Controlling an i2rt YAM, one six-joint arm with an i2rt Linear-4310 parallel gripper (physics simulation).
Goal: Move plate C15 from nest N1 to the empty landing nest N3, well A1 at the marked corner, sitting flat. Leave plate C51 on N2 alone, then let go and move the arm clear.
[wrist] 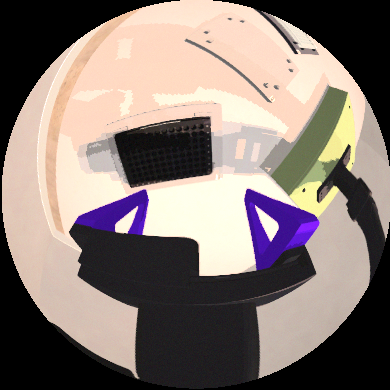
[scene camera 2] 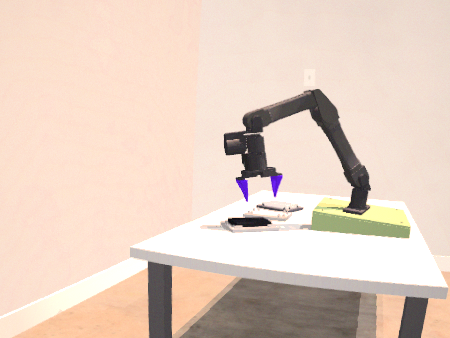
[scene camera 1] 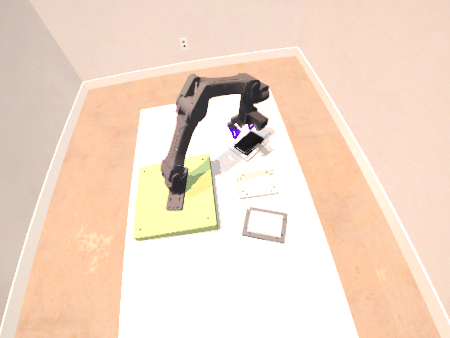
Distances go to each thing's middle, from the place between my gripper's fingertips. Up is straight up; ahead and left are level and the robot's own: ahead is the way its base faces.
Scene:
My gripper is now 8 cm above the black perforated plate [wrist: 174, 149], 3 cm short of it and 1 cm to the right of it. From my hand the other things lie so: grey-framed white gridded tray [scene camera 1: 264, 223] (39 cm to the right, 9 cm ahead, 8 cm below).

